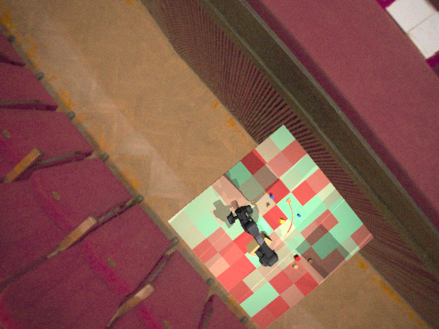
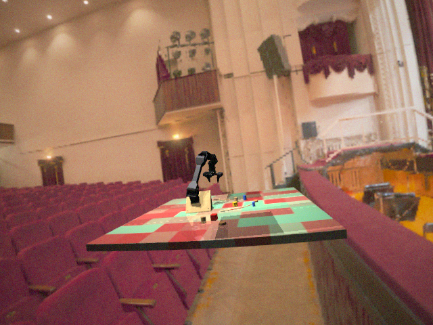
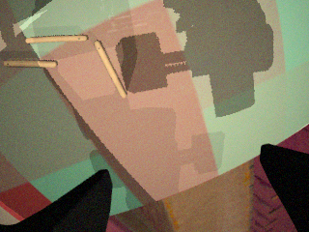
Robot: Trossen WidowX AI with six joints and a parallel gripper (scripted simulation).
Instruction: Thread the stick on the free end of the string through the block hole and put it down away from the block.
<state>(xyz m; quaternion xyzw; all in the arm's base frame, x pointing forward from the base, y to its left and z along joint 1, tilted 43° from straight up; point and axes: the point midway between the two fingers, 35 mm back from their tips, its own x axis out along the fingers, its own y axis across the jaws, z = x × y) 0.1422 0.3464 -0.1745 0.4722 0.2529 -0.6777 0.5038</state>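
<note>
The yellow cube is 17 cm ahead of my gripper tip, 39 cm to the right of it and 15 cm below it. From my gripper tip the other things lie so: round wooden button (33 cm ahead, 33 cm to the right, 16 cm below); then blue cylinder (26 cm ahead, 19 cm to the right, 14 cm below); then wooden cylinder (18 cm ahead, 23 cm to the right, 15 cm below).
</note>
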